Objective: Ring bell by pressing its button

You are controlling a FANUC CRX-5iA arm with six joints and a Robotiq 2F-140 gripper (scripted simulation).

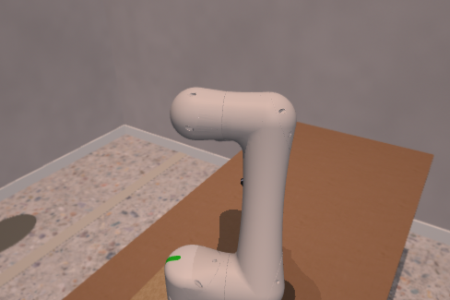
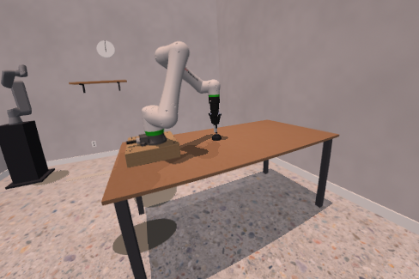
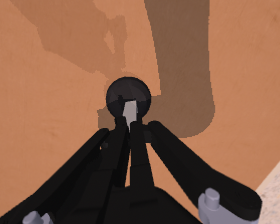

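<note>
Right now the bell is 6 cm below my hand and 1 cm to the right of it.
</note>
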